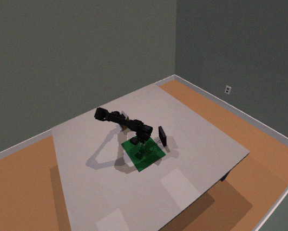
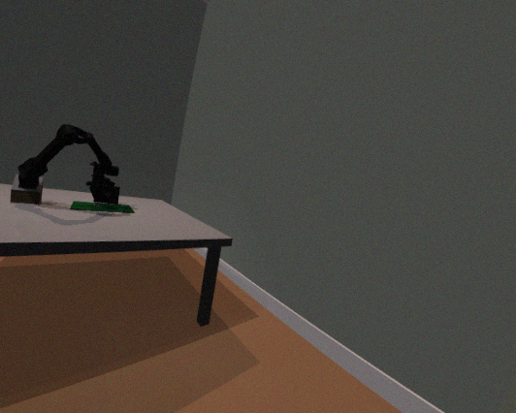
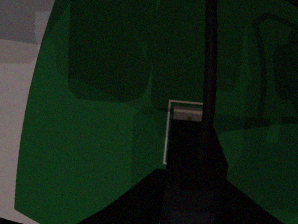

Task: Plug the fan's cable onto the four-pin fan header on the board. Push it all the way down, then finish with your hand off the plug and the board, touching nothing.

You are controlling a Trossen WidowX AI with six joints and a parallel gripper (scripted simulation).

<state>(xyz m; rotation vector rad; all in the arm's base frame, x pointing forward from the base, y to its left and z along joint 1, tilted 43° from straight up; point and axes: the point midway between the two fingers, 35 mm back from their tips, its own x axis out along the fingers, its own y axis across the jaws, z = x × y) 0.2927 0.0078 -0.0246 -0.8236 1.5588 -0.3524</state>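
My gripper tip is 40 mm above the white fan header and 10 mm short of it. The rest, counted from my gripper tip: black fan plug (10 mm ahead, 10 mm above); then black fan (140 mm to the left, 70 mm ahead, 20 mm above); then green board (50 mm below, 40 mm ahead, 30 mm to the right).
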